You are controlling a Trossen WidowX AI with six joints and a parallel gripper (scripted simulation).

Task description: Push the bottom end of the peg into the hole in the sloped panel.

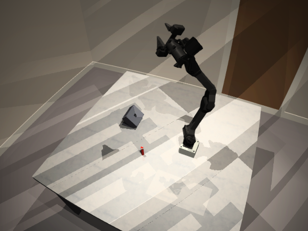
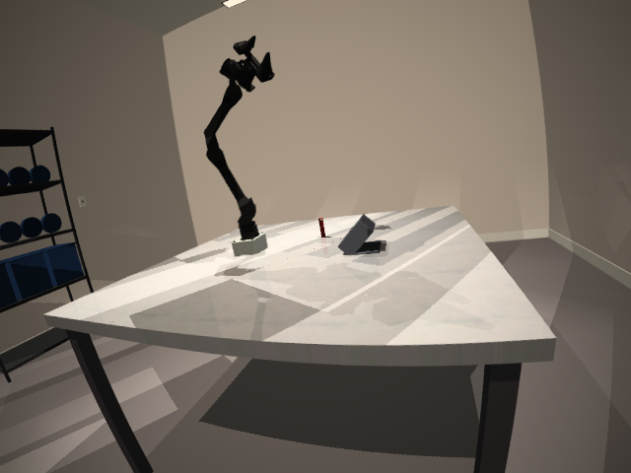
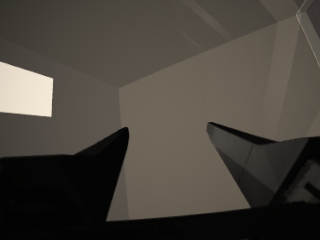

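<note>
Now: the red peg 40 mm ahead of my gripper tip, 240 mm to the left of it and 690 mm below it. Round my gripper tip: grey sloped panel 230 mm ahead, 10 mm to the right, 700 mm below.
</note>
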